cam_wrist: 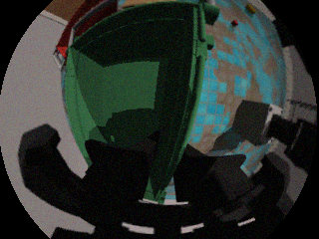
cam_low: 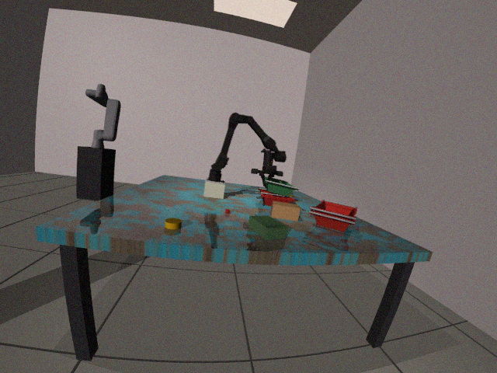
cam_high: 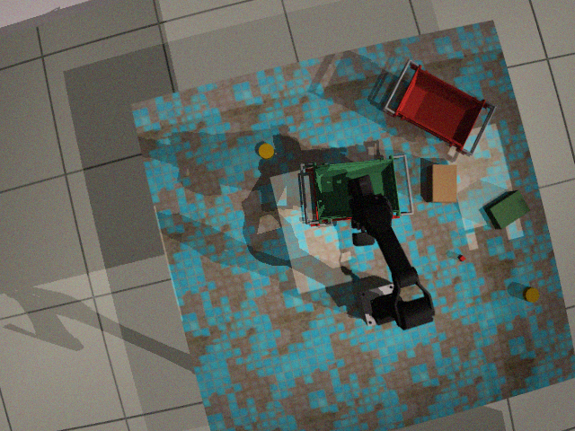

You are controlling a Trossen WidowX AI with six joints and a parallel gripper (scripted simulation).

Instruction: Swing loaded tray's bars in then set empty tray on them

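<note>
The green tray lies 7 cm ahead of my gripper tip, 3 cm above it and 1 cm to the right of it. Round my gripper tip: tan box: 31 cm to the right, 6 cm below, 2 cm ahead; small red cube: 33 cm to the right, 24 cm behind, 8 cm below; green block: 52 cm to the right, 11 cm behind, 7 cm below.
</note>
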